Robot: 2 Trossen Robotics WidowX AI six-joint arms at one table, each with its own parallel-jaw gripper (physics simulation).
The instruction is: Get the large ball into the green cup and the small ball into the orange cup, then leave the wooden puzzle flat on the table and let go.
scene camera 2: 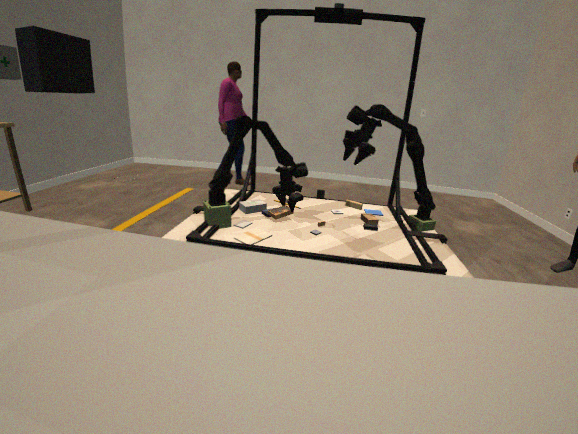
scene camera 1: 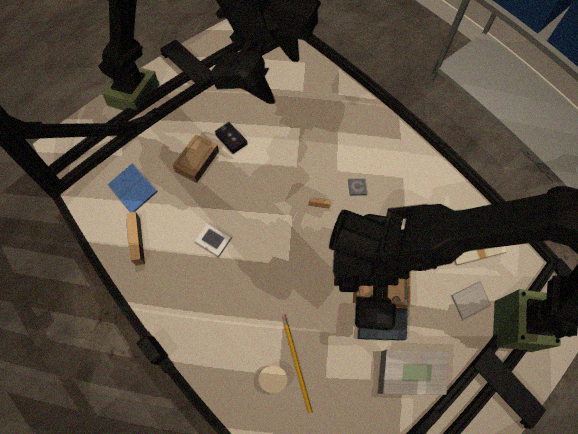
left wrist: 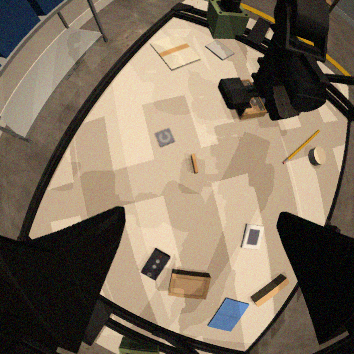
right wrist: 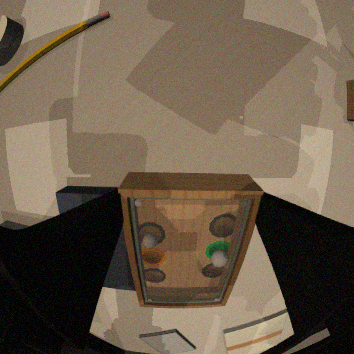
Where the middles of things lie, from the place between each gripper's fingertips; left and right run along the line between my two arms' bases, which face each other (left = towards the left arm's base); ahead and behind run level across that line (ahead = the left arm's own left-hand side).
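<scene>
With the wooden puzzle (scene camera 1: 399, 295) as reference, my right hand is 10 mm above it, 20 mm short of it and 40 mm to the left of it. The dark blue block (scene camera 1: 399, 332) is 80 mm to the right of that same right hand, and it is also 30 mm behind and 30 mm below.
My left gripper is 280 mm above the wooden puzzle and 280 mm to the left of it, as well as 90 mm past it. Counting from my left hand, I find the dark blue block 320 mm to the right, 300 mm below and 140 mm behind.
</scene>
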